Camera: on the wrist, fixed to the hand. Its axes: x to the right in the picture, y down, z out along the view.
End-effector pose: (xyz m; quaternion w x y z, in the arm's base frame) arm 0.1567 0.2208 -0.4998 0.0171 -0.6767 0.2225 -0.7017
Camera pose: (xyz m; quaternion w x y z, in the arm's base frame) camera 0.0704 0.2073 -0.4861 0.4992 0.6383 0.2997 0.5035
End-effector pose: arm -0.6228 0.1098 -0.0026 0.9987 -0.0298 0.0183 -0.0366
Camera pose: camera -0.5992 0.1348 -0.0841 0.6826 -0.0604 -0.0082 -0.7283
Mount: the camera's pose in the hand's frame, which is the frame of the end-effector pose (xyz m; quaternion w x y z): 0.0245 0.0315 -0.0789 0.7100 -0.0264 -0.0012 -0.7037
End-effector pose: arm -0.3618 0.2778 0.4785 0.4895 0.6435 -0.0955 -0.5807
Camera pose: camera -0.2739 0.2860 0.4737 0.0442 -0.5105 -0.3998 0.7600
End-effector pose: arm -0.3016 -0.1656 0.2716 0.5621 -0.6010 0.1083 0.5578
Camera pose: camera -0.2735 -0.2271 0.2147 0.7759 -0.5171 -0.3614 0.0041
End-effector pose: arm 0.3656 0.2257 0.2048 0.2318 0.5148 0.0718 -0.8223
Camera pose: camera 0.4352 0.2185 0.1508 0.4004 -0.3079 -0.4347 0.7456
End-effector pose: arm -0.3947 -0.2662 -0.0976 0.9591 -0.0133 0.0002 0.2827
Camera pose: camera -0.3906 -0.2285 -0.1775 0.8796 -0.0346 -0.0178 -0.4742
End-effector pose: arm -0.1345 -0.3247 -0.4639 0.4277 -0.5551 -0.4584 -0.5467
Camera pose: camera -0.1211 -0.4074 -0.4357 0.0962 0.0835 0.7021 0.7005
